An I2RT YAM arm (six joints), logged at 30 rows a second.
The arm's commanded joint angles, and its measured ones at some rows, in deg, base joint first. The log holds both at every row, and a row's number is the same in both.
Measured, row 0:
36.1 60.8 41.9 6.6 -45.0 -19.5
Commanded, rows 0 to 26:
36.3 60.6 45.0 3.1 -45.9 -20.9
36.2 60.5 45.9 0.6 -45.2 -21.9
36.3 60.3 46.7 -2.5 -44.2 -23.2
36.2 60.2 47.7 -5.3 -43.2 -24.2
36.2 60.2 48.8 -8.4 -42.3 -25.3
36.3 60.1 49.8 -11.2 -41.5 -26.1
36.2 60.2 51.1 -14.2 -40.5 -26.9
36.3 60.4 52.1 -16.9 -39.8 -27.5
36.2 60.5 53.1 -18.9 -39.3 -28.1
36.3 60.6 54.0 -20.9 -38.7 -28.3
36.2 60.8 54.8 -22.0 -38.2 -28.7
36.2 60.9 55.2 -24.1 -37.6 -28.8
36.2 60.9 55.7 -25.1 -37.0 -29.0
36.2 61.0 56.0 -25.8 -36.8 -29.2
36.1 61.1 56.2 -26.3 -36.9 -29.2
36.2 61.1 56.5 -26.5 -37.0 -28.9
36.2 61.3 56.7 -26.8 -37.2 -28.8
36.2 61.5 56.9 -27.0 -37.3 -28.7
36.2 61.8 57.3 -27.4 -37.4 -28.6
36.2 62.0 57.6 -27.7 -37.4 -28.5
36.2 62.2 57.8 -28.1 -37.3 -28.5
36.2 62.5 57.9 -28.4 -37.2 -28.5
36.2 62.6 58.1 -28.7 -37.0 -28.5
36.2 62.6 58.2 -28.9 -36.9 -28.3
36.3 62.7 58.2 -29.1 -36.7 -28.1
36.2 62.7 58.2 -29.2 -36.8 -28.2
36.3 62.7 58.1 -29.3 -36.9 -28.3
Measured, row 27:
36.1 62.7 56.4 -27.6 -36.9 -28.1
